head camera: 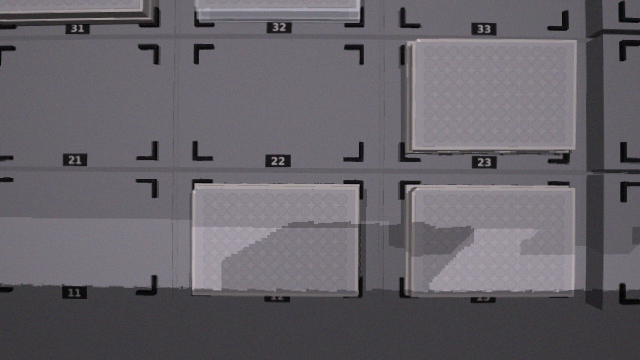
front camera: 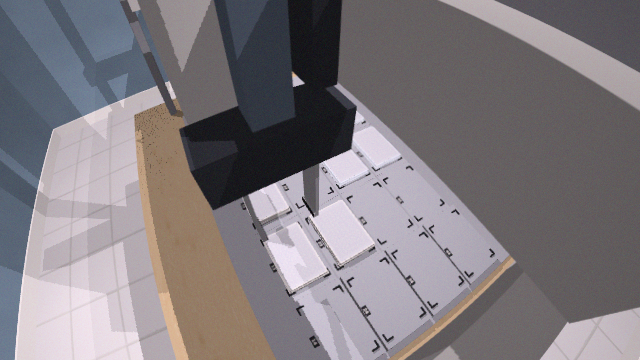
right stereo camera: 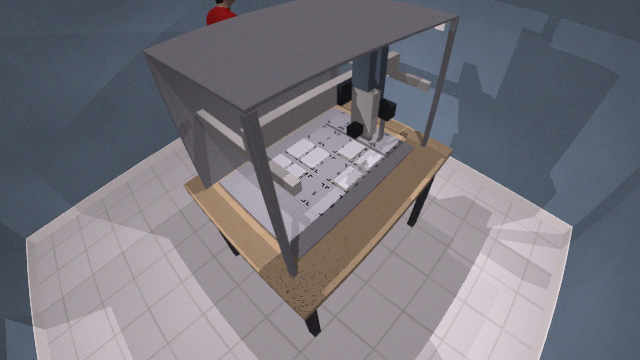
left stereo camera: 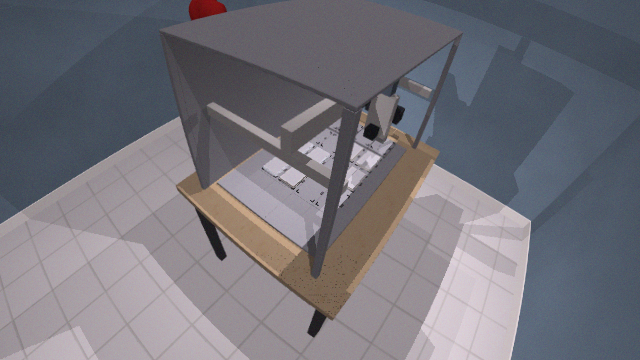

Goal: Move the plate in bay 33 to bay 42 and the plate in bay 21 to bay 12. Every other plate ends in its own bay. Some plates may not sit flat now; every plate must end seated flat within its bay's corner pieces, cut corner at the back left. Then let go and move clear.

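Places are measured from the robot's base along level axes (x ahead, y left, z up), in centimetres.
Where they show: gripper, fingertip midpoint: (front camera: 286, 219) (right stereo camera: 372, 136); robot's base, link origin: (right stereo camera: 321, 214).
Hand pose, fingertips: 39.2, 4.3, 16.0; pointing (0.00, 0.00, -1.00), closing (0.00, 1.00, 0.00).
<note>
Each offset is from my fingertips to the top centre of the thing, as dx, dy, dz. "*": to the spot under its first point.
My gripper (front camera: 289, 226) hangs from its black block in the front view, jaws wide apart and empty, over the front rows near bay 13. The plate in bay 42 @(* -15.4, +32.3, -14.5) (front camera: 377, 146) lies at the back. The plate in bay 12 @(* -13.6, +1.2, -14.6) (front camera: 270, 201) (head camera: 277, 245) lies among its corner pieces, partly behind a jaw in the front view. Bays 33 and 21 @(* -32.8, +10.5, -16.0) (head camera: 75, 105) show no plate where visible. The plate in bay 13 @(* +1.2, +0.0, -14.5) (front camera: 296, 259) (head camera: 495, 250) looks flat. The plate in bay 23 @(* +1.1, +11.1, -14.4) (front camera: 344, 233) (head camera: 495, 95) shows a dark line under its front edge; whether it sits flat is unclear.
The plate in bay 32 @(* -13.5, +21.1, -14.5) (front camera: 346, 167) (head camera: 277, 12) and the plate in bay 31 @(* -32.1, +17.3, -14.6) (head camera: 72, 11) show at the head view's upper edge. The pale pipetting stage (left stereo camera: 382, 117) (right stereo camera: 365, 112) stands beside the gripper. The enclosure's front post @(* -66.3, -15.6, +29.5) (left stereo camera: 334, 200) (right stereo camera: 270, 195) rises at the table corner.
</note>
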